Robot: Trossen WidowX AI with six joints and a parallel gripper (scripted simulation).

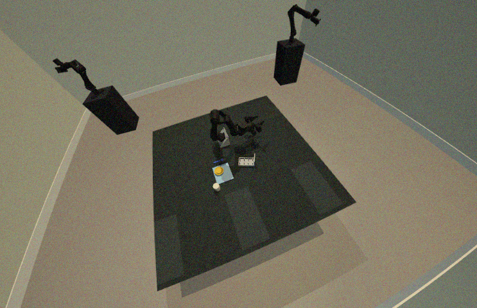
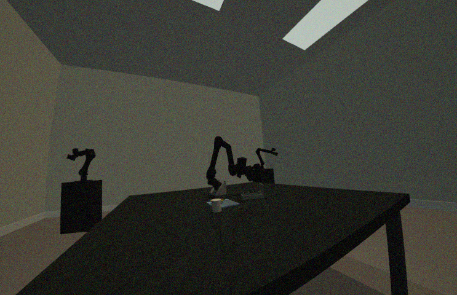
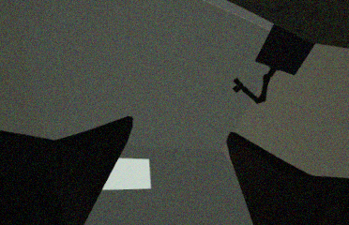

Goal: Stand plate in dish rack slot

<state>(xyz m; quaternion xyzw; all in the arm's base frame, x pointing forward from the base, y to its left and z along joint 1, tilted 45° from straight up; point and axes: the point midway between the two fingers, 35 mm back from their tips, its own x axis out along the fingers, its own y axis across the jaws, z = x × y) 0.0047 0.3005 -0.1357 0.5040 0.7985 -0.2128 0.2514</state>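
My gripper tip is now 430 mm to the left of the yellow plate, 280 mm short of it and 160 mm above it. From my gripper tip the other things lie so: light blue mat (410 mm to the right, 300 mm ahead, 170 mm below); then white cup (470 mm to the right, 410 mm ahead, 150 mm below); then light grey dish rack (270 mm ahead, 200 mm to the right, 150 mm below).
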